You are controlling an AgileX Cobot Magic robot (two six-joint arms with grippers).
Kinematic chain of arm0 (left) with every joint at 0, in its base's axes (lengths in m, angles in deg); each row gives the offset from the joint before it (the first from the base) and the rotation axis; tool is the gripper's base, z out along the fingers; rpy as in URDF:
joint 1: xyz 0 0 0.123 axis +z
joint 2: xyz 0 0 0 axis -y
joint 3: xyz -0.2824 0 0.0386 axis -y
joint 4: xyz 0.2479 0 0.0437 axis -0.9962 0 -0.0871
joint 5: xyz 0 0 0 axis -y
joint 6: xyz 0.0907 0 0.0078 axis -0.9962 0 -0.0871
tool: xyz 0 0 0 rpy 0 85 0
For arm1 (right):
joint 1: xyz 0 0 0.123 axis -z
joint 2: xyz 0 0 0 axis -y
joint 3: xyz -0.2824 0 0.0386 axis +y
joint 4: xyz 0.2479 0 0.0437 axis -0.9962 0 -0.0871
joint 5: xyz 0 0 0 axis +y
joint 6: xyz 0.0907 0 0.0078 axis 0.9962 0 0.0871
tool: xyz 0 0 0 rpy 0 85 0
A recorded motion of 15 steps. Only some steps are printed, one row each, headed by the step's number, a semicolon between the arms.
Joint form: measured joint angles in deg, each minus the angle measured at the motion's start. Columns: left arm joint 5, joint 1, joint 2, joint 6, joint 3, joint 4; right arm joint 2, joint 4, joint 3, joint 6, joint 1, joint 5.
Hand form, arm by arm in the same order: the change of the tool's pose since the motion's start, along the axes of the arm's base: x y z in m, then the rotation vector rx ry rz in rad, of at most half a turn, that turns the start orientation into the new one. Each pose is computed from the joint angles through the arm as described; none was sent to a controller.
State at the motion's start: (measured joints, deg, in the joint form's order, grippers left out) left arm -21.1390 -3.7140 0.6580 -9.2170 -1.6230 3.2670; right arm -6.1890 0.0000 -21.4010 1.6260 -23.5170 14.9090
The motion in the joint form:
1: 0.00 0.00 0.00 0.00 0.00 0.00; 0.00 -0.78 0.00 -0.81 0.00 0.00
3: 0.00 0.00 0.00 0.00 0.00 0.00; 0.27 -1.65 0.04 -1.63 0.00 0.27
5: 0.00 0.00 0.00 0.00 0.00 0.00; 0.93 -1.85 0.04 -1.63 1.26 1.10
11: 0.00 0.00 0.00 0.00 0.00 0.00; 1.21 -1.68 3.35 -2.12 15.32 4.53
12: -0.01 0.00 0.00 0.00 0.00 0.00; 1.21 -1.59 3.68 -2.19 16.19 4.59
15: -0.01 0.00 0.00 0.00 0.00 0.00; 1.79 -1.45 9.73 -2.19 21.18 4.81
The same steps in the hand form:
1: 0.0000 0.0000 0.0000 0.0000 0.0000 0.0000; -0.0001 0.0003 0.0000 -0.0012 -0.0005 0.0034
3: 0.0000 0.0000 0.0000 0.0000 0.0000 0.0000; -0.0010 0.0003 -0.0004 -0.0015 0.0000 0.0074
5: 0.0000 0.0000 0.0000 0.0000 0.0000 0.0000; -0.0025 -0.0011 -0.0013 0.0003 0.0039 -0.0129
11: 0.0000 0.0000 0.0000 0.0000 0.0000 0.0000; 0.0057 -0.0094 -0.0250 -0.0412 0.1095 -0.2576
12: 0.0000 0.0000 0.0000 0.0000 0.0002 0.0000; 0.0063 -0.0101 -0.0270 -0.0448 0.1157 -0.2733
15: 0.0000 0.0000 0.0000 0.0000 0.0002 0.0000; 0.0136 -0.0138 -0.0614 -0.0640 0.2147 -0.3593

